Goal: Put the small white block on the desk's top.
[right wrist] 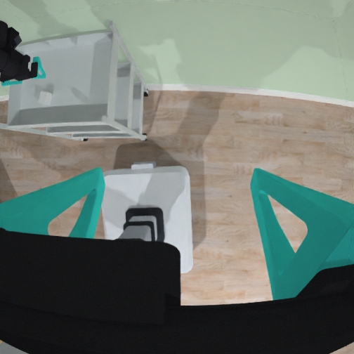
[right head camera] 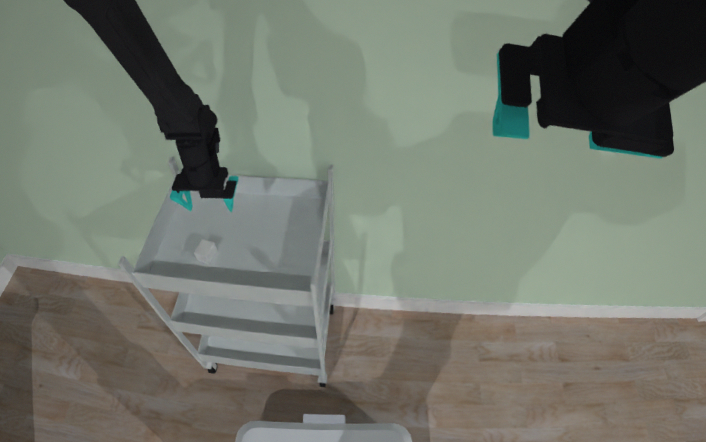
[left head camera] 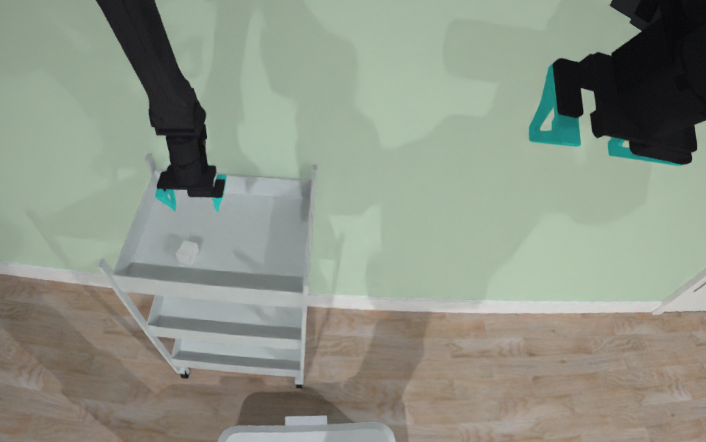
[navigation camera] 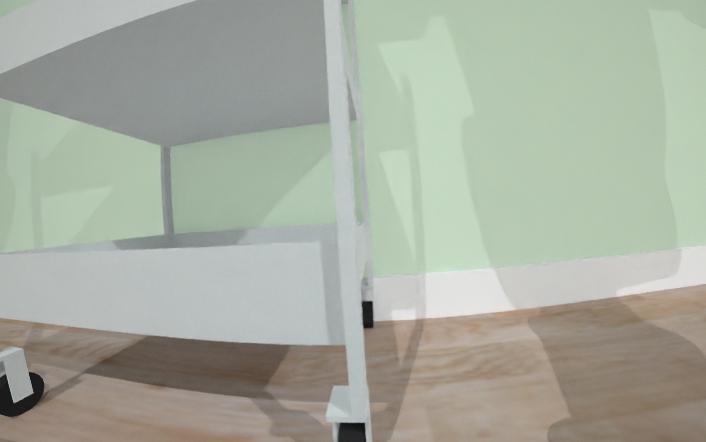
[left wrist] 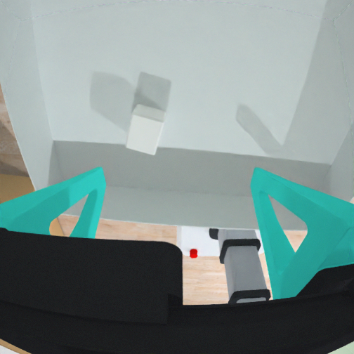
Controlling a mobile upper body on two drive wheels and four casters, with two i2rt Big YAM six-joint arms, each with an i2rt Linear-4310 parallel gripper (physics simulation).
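Places are measured from the left arm's base along level axes (x left, y ahead, z down), in centimetres.
Pixels of known places: left gripper, between the fingertips: [right head camera: 211,209] [left head camera: 196,208]; right gripper, between the fingertips: [right head camera: 544,135] [left head camera: 571,142].
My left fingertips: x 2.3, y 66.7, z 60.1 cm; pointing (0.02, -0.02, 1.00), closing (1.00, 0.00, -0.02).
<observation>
For each thing: its top centre in the pictures, then the offset to it from my left fingertips. "*": a spot on its surface instead.
- small white block, centre of its top: [left head camera: 186,248] [right head camera: 204,247] dz +11.3, dx +4.2, dy -2.8 cm
- white cart, a spot on its surface: [left head camera: 208,285] [right head camera: 221,283] * dz +8.0, dx -3.3, dy -14.4 cm
- cart's front post, a spot on its surface: [navigation camera: 341,208] * dz +58.9, dx -23.9, dy -17.1 cm
The small white block [left head camera: 187,252] [right head camera: 206,250] [left wrist: 146,131] [right wrist: 45,97] stands in the top tray of a white cart [left head camera: 208,285] [right head camera: 224,285] [right wrist: 60,123], near the tray's front wall and toward the left in the head camera views. My left gripper [left head camera: 195,209] [right head camera: 211,209] [left wrist: 177,175] is open and empty above the back left part of the tray, apart from the block. My right gripper [left head camera: 593,148] [right head camera: 557,143] [right wrist: 177,176] is open and empty, high up and well to the right of the cart. The desk cannot be made out in these views.
The cart's front post [navigation camera: 341,208] stands close in the navigation camera view. A green wall [left head camera: 442,208] [navigation camera: 562,130] rises behind the cart. My white base [left head camera: 307,433] [right head camera: 323,433] [right wrist: 175,220] stands on the wood floor in front of it. A white panel [left head camera: 685,296] shows at the right edge.
</observation>
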